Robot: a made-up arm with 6 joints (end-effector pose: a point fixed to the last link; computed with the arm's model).
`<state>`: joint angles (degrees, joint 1 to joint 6).
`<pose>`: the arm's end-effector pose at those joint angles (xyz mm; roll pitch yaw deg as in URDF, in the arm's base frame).
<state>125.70 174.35 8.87 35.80 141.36 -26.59</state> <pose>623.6 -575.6 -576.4 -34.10 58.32 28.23</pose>
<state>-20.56 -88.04 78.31 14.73 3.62 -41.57</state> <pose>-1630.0 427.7 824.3 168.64 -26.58 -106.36</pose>
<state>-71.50 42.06 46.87 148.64 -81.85 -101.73</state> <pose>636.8 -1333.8 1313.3 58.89 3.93 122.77</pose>
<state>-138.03 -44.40 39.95 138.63 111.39 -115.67</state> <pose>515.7 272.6 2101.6 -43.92 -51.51 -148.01</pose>
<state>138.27 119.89 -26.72 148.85 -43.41 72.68</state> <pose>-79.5 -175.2 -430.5 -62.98 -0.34 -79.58</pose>
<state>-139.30 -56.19 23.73 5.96 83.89 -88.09</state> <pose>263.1 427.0 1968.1 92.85 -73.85 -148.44</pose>
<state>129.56 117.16 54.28 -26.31 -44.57 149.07</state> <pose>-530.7 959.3 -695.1 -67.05 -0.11 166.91</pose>
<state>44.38 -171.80 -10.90 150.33 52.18 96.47</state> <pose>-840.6 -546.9 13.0 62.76 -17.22 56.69</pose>
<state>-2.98 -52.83 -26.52 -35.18 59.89 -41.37</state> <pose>377.3 -138.3 1330.9 112.42 22.15 -30.11</pose>
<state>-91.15 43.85 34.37 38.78 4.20 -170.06</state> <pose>-123.8 -1503.0 1081.5 -170.72 47.98 8.42</pose>
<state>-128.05 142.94 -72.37 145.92 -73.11 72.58</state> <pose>407.2 165.7 417.5 -35.93 -35.32 22.33</pose>
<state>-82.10 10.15 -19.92 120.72 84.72 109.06</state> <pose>287.7 -1014.8 1018.7 -150.31 -10.96 103.28</pose>
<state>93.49 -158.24 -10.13 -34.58 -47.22 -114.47</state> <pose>205.7 -982.1 446.8 61.44 6.91 137.67</pose>
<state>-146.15 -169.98 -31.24 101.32 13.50 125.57</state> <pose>852.0 481.5 286.0 48.13 -24.85 -99.36</pose>
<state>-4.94 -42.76 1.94 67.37 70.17 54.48</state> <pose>53.4 -84.8 1955.6 150.16 4.70 173.26</pose>
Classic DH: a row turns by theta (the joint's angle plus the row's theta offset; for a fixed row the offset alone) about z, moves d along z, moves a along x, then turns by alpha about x. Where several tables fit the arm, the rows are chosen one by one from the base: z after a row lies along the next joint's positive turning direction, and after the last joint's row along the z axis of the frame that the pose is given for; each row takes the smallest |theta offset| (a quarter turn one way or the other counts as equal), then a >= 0, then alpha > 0; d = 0 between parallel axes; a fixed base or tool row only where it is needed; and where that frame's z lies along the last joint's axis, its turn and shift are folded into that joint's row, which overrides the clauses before.
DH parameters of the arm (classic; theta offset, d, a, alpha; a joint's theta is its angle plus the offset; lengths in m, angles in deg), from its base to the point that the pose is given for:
base (fixed): 21.37 0 0.0296 0
joint 1: -21.37 0.5675 0.0193 -90
joint 2: 88.88 0 -0.7817 180
joint 3: -1.12 -0.0112 0.018 90
joint 4: 0 -0.9682 0.008 -90
joint 5: 0 0.2012 0.0081 90
joint 6: 90 0.0034 0.0196 -90
tool (fixed): 0 -0.0293 0 0

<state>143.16 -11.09 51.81 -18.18 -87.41 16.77</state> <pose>-142.8 393.2 2122.9 -23.28 -7.25 76.07</pose>
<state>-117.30 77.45 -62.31 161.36 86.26 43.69</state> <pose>199.1 -159.4 64.1 45.46 -17.54 -70.10</pose>
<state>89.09 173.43 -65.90 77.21 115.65 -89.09</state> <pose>45.2 -502.4 572.1 -137.03 -45.93 -127.91</pose>
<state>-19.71 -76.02 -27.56 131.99 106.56 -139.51</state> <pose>-109.4 181.4 1541.5 -39.69 -0.51 -41.50</pose>
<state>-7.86 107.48 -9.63 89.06 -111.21 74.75</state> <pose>541.9 -58.8 -616.8 55.99 66.61 -124.97</pose>
